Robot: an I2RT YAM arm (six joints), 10 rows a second.
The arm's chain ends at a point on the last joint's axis. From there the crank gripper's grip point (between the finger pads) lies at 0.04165 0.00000 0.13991 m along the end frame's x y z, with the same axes.
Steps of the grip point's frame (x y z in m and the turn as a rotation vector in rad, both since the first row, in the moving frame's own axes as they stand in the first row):
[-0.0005, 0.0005, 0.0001, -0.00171, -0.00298, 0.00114]
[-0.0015, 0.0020, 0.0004, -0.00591, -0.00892, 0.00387]
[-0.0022, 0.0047, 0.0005, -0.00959, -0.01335, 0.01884]
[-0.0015, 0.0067, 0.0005, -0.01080, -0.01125, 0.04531]
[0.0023, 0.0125, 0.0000, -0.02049, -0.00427, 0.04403]
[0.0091, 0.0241, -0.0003, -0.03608, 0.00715, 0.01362]
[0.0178, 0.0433, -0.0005, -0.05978, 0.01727, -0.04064]
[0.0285, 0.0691, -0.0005, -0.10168, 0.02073, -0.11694]
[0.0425, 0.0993, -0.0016, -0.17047, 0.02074, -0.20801]
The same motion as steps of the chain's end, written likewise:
[-0.0001, 0.0002, 0.0000, -0.00171, -0.00298, 0.00114]
[-0.0002, 0.0010, 0.0000, -0.00591, -0.00892, 0.00387]
[-0.0003, 0.0026, 0.0000, -0.00959, -0.01335, 0.01884]
[0.0002, 0.0033, 0.0001, -0.01080, -0.01125, 0.04531]
[0.0030, 0.0078, -0.0001, -0.02049, -0.00427, 0.04403]
[0.0081, 0.0185, 0.0001, -0.03608, 0.00715, 0.01362]
[0.0153, 0.0367, 0.0004, -0.05978, 0.01727, -0.04064]
[0.0251, 0.0600, 0.0009, -0.10168, 0.02073, -0.11694]
[0.0381, 0.0847, 0.0006, -0.17047, 0.02074, -0.20801]

